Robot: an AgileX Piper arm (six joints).
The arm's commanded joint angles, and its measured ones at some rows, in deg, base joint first. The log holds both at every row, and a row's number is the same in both.
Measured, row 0:
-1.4 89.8 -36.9 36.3 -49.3 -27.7
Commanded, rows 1 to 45:
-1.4 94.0 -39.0 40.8 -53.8 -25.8
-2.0 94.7 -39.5 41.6 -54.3 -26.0
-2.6 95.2 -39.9 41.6 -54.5 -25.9
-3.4 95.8 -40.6 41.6 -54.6 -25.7
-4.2 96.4 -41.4 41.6 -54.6 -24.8
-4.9 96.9 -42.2 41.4 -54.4 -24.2
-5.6 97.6 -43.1 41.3 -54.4 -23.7
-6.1 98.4 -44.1 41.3 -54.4 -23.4
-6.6 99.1 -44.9 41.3 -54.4 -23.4
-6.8 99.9 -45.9 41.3 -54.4 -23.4
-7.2 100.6 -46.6 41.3 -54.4 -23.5
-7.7 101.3 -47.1 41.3 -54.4 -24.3
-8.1 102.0 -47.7 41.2 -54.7 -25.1
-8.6 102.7 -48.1 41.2 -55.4 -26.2
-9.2 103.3 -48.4 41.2 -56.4 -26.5
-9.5 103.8 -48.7 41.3 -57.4 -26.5
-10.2 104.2 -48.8 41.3 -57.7 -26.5
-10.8 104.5 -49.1 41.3 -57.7 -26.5
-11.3 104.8 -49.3 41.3 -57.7 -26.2
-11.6 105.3 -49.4 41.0 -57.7 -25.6
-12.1 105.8 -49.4 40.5 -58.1 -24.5
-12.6 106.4 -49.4 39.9 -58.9 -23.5
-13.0 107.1 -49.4 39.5 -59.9 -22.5
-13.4 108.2 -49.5 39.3 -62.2 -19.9
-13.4 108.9 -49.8 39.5 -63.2 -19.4
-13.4 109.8 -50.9 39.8 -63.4 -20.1
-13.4 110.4 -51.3 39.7 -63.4 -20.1
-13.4 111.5 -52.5 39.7 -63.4 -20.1
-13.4 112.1 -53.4 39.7 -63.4 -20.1
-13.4 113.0 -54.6 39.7 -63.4 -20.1
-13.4 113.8 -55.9 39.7 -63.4 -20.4
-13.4 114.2 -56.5 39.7 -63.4 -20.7
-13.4 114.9 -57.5 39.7 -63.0 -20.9
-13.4 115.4 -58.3 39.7 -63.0 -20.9
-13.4 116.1 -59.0 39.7 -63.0 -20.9
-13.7 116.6 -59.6 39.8 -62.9 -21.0
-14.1 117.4 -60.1 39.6 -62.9 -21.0
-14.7 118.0 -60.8 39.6 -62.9 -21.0
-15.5 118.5 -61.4 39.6 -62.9 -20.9
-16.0 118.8 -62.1 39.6 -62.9 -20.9
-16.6 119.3 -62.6 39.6 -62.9 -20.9
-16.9 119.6 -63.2 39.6 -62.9 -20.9
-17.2 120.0 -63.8 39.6 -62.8 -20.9
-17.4 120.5 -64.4 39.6 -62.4 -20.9
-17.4 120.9 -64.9 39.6 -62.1 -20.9
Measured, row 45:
-16.5 119.5 -62.9 40.0 -62.8 -20.4
